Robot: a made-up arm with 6 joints. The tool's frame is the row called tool.
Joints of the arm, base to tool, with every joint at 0 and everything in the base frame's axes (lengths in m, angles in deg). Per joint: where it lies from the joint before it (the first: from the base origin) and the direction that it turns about. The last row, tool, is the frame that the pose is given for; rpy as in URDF.
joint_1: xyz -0.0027 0.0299 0.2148 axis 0 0 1
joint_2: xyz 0.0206 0.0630 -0.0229 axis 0 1 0
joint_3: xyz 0.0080 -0.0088 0.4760 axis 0 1 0
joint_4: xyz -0.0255 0.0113 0.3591 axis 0 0 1
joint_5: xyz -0.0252 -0.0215 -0.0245 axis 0 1 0
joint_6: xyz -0.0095 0.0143 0.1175 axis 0 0 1
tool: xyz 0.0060 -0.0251 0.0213 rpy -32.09 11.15 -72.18
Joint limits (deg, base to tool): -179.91..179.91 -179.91..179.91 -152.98..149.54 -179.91..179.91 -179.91..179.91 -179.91..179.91
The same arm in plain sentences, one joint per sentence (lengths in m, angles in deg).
The arm has six revolute joints in a row. What follows holds with every joint at zero, and every direction is one of the base frame's.
Joint 1 is mounted 0.0027 m along -x and 0.0299 m along +y and 0.2148 m along +z from the base frame's origin and rotates about +z, from -179.91 to 179.91 deg.
Joint 2 is mounted 0.0206 m along +x and 0.0630 m along +y and 0.0229 m along -z from joint 1 and rotates about +y, from -179.91 to 179.91 deg.
Joint 3 is mounted 0.0080 m along +x and 0.0088 m along -y and 0.4760 m along +z from joint 2 and rotates about +y, from -152.98 to 149.54 deg.
Joint 4 is mounted 0.0255 m along -x and 0.0113 m along +y and 0.3591 m along +z from joint 3 and rotates about +z, from -179.91 to 179.91 deg.
Joint 5 is mounted 0.0252 m along -x and 0.0215 m along -y and 0.0245 m along -z from joint 4 and rotates about +y, from -179.91 to 179.91 deg.
Joint 6 is mounted 0.0095 m along -x and 0.0143 m along +y and 0.1175 m along +z from joint 5 and rotates about +z, from -179.91 to 179.91 deg.
The tool frame, which is the frame that the pose is given for, is mounted 0.0060 m along +x and 0.0251 m along -y and 0.0213 m along +z from joint 6; its axes are the base frame's turned by roll -32.09, pitch 11.15 and yaw -72.18 deg (as in URDF: about the fixed x, then y, then z).

